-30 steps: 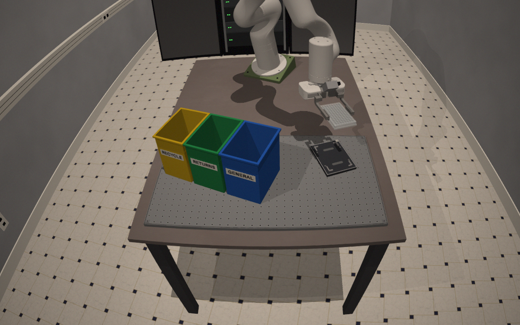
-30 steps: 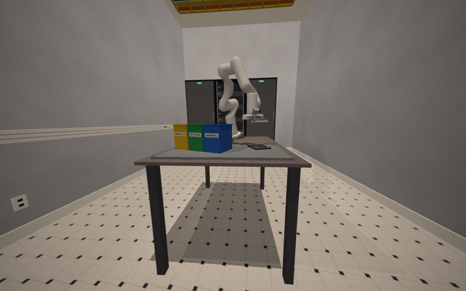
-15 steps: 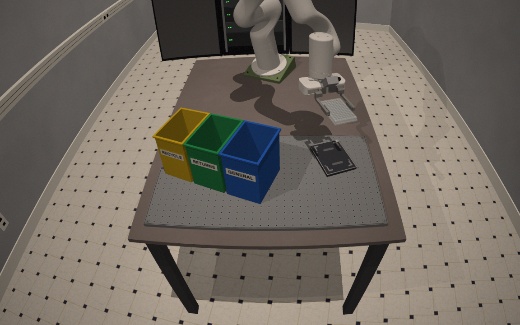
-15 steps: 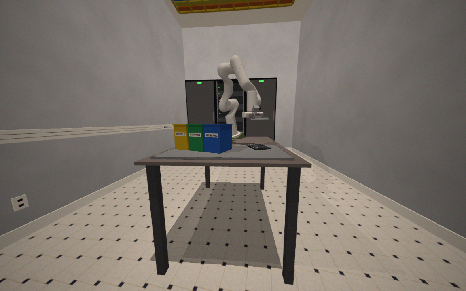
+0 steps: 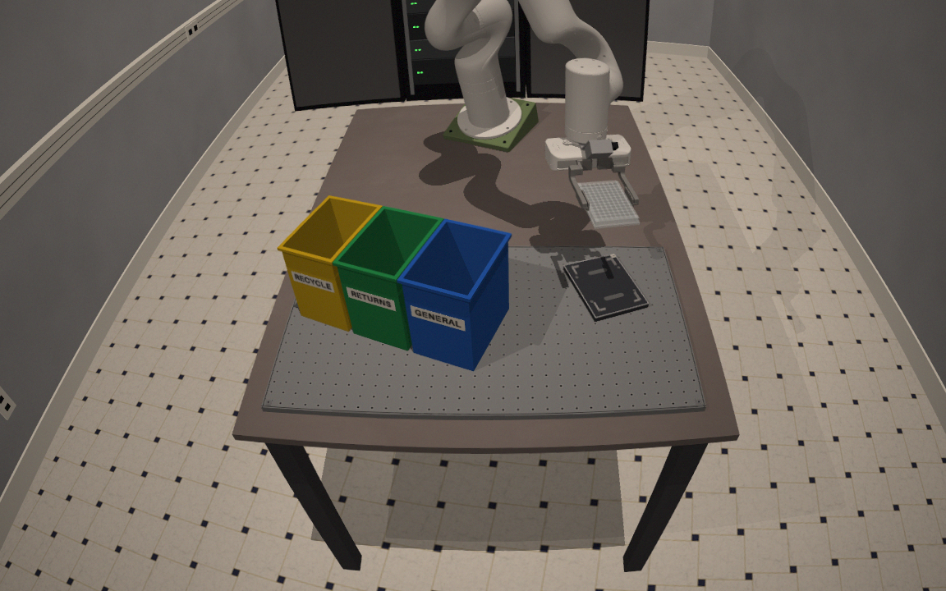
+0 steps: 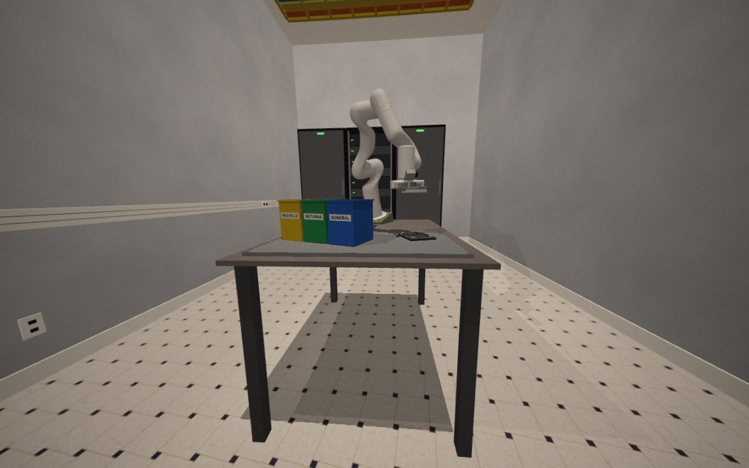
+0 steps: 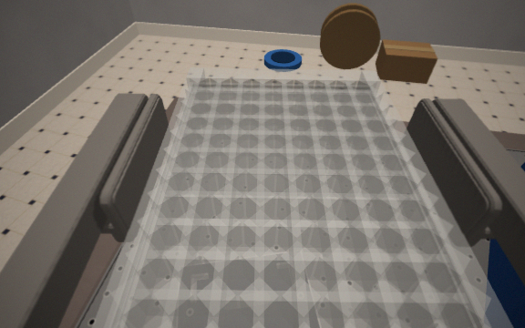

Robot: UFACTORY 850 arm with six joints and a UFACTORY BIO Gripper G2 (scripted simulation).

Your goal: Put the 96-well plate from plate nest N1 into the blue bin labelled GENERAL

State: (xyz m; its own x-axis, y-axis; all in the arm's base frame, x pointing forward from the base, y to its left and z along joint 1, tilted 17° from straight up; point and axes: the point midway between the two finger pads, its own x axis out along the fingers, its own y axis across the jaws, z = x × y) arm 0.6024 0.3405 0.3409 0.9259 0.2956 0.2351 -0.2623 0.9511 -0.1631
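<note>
My gripper is now 25 cm to the left of the blue bin labelled GENERAL, 14 cm short of it and 13 cm above it. The rest, counted from my hand: clear 96-well plate: 1 cm below; green returns bin: 38 cm to the right, 13 cm below, 10 cm ahead; black plate nest N1: 22 cm below, 1 cm to the left, 1 cm behind.
</note>
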